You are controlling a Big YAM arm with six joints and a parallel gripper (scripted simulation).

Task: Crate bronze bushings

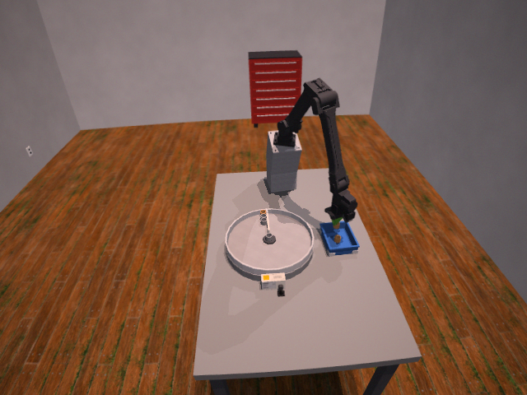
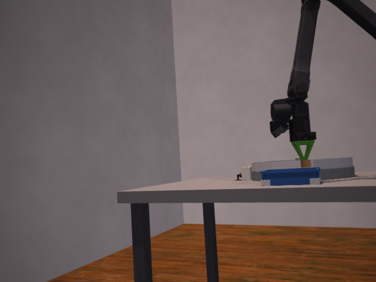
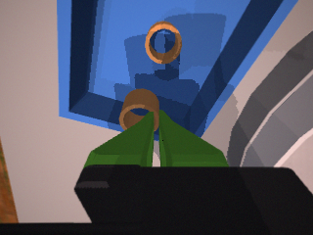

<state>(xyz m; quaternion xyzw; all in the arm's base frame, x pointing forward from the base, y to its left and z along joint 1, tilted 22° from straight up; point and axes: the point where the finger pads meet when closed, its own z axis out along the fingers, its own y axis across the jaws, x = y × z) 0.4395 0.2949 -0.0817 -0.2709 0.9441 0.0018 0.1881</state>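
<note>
Right now my hand is 4 cm short of the blue crate, 2 cm to the right of it and 6 cm above it. Round my hand: turning table (12 cm ahead, 31 cm to the right, 3 cm below).
</note>
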